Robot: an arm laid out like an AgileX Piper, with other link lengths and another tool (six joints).
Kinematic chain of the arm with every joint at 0, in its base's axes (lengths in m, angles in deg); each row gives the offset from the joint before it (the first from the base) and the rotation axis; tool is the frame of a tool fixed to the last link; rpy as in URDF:
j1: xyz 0 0 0.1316 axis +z
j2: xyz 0 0 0 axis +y
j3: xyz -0.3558 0 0.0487 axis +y
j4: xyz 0.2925 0 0.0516 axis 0.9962 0 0.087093
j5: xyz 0 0 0 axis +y
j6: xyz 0.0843 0 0.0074 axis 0.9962 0 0.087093
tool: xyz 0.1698 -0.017 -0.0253 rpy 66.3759 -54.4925 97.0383
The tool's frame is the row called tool.
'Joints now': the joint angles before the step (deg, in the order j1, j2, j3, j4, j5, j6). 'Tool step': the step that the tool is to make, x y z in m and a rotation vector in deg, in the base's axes. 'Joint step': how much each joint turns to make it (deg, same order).
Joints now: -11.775, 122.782, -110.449, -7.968, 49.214, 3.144
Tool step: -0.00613, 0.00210, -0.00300, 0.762, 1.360, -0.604
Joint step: 0.000, 0.000, -0.002, 0.264, 1.548, 0.432
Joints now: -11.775, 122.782, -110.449, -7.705, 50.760, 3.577
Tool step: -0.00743, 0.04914, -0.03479, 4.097, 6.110, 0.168
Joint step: 3.687, 2.718, -0.498, 1.615, 4.840, 3.089
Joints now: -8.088, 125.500, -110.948, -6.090, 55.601, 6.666
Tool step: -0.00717, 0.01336, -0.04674, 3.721, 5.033, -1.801
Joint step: 0.118, 4.136, 0.000, 2.534, 1.471, 1.392
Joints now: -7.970, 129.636, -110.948, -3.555, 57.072, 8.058
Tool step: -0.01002, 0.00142, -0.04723, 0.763, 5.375, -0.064
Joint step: 0.001, 4.484, -0.001, 0.027, 0.948, 0.001
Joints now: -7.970, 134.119, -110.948, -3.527, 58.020, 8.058
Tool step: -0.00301, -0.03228, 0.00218, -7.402, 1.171, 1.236
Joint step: 0.000, 0.387, -0.121, -8.243, 0.026, 1.398
